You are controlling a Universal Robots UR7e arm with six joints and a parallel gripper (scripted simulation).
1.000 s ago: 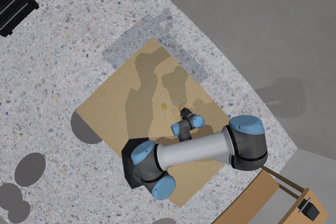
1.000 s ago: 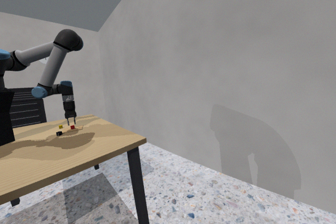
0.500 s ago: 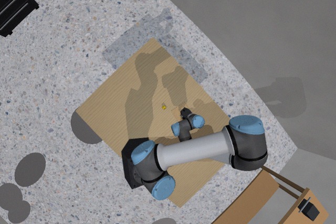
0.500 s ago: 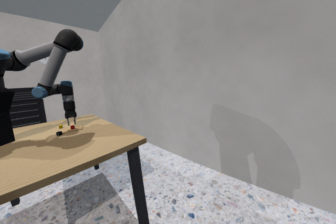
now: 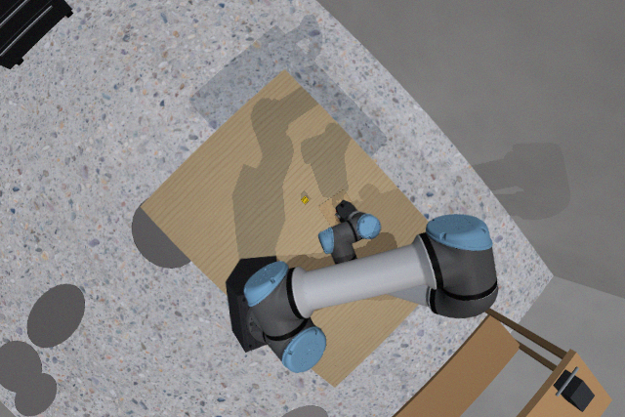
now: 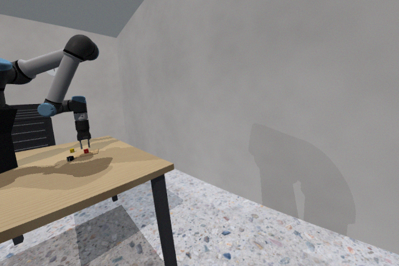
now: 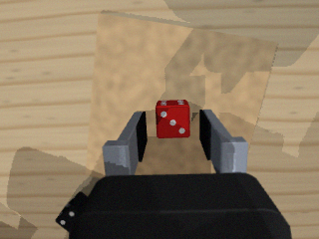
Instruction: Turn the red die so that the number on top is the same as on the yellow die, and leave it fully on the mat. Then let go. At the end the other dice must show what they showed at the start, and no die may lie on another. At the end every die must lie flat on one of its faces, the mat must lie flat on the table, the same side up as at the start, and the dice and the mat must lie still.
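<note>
Right now my hand is 40 mm above the red die. The rest, counted from my hand: black die: 90 mm to the right, 90 mm behind, 40 mm below; then tan mat: 50 mm below; then yellow die: 150 mm to the left, 70 mm behind, 40 mm below.
</note>
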